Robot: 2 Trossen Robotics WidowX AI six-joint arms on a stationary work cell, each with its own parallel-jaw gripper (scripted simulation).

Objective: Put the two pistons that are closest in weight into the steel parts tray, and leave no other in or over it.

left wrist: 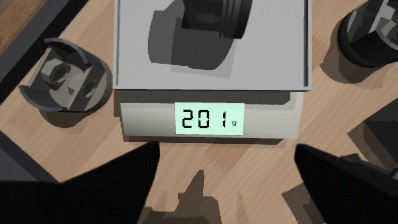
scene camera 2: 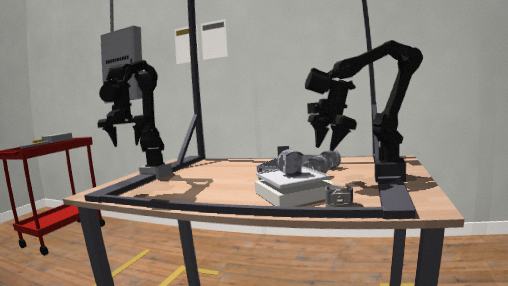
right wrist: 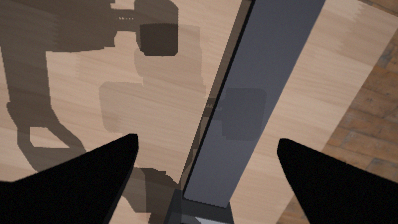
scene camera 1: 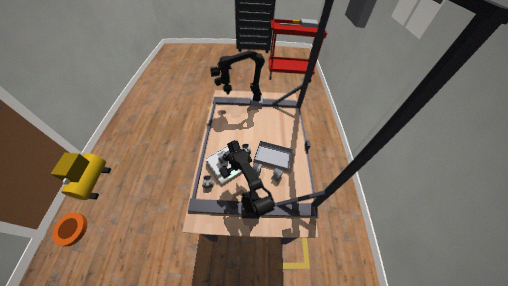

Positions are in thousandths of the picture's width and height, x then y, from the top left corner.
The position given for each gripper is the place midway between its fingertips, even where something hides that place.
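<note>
Scene camera 1 shows a steel parts tray (scene camera 1: 531, 540). Scene camera 2 takes in the left gripper (scene camera 2: 639, 523) and the right gripper (scene camera 2: 249, 512), together with a white scale (scene camera 2: 586, 684). From the left wrist, the white scale (left wrist: 582, 511) is visible, and so is the left gripper (left wrist: 569, 667). From the right wrist, the right gripper (right wrist: 524, 641) can be seen; in the right wrist view the steel parts tray is out of frame, and in the right wrist view the white scale is out of frame.
</note>
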